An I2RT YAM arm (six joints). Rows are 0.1 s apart.
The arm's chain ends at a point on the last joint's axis. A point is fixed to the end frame.
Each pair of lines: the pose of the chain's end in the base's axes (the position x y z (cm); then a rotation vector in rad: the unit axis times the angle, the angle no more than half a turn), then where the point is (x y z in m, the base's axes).
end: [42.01 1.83 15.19 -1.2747 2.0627 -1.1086]
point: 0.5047 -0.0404 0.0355
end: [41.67 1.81 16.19 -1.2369 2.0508 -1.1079]
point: 0.5044 -0.0396 0.0473
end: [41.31 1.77 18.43 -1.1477 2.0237 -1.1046]
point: 0.5077 -0.0378 0.0743
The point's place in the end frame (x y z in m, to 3 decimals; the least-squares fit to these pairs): 0.011 0.039 0.150
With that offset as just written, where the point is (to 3 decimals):
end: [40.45 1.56 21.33 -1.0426 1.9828 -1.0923]
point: 0.508 -0.037 0.110
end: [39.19 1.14 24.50 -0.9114 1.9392 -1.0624]
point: 0.504 -0.037 0.149
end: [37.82 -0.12 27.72 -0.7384 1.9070 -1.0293]
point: 0.499 -0.047 0.191
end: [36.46 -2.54 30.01 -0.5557 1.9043 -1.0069]
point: 0.489 -0.075 0.221
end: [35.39 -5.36 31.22 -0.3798 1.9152 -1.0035]
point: 0.478 -0.110 0.238
